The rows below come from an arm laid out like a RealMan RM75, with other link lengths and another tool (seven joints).
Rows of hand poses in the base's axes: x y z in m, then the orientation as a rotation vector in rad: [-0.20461, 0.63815, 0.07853, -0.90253, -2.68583, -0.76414]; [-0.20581, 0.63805, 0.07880, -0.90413, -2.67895, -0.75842]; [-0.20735, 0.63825, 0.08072, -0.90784, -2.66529, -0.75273]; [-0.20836, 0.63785, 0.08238, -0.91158, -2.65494, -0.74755]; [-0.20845, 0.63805, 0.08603, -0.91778, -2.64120, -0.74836]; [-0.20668, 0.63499, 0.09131, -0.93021, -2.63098, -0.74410]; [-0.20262, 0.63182, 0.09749, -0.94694, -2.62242, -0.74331]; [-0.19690, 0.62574, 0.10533, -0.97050, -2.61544, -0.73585]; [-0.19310, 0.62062, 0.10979, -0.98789, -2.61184, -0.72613]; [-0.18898, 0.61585, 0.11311, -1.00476, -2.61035, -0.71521]
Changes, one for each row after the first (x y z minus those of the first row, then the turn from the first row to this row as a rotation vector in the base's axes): [-0.00120, -0.00010, 0.00027, -0.00035, 0.00816, -0.00025]; [-0.00274, 0.00010, 0.00219, 0.00192, 0.02187, -0.00191]; [-0.00375, -0.00030, 0.00385, 0.00300, 0.03255, -0.00373]; [-0.00384, -0.00010, 0.00750, 0.00846, 0.04330, -0.00806]; [-0.00207, -0.00316, 0.01278, 0.00857, 0.05262, -0.01615]; [0.00199, -0.00633, 0.01896, 0.00913, 0.05855, -0.02777]; [0.00771, -0.01241, 0.02680, 0.00415, 0.06518, -0.04337]; [0.01151, -0.01753, 0.03126, -0.00258, 0.07043, -0.05436]; [0.01563, -0.02230, 0.03458, -0.01083, 0.07434, -0.06485]
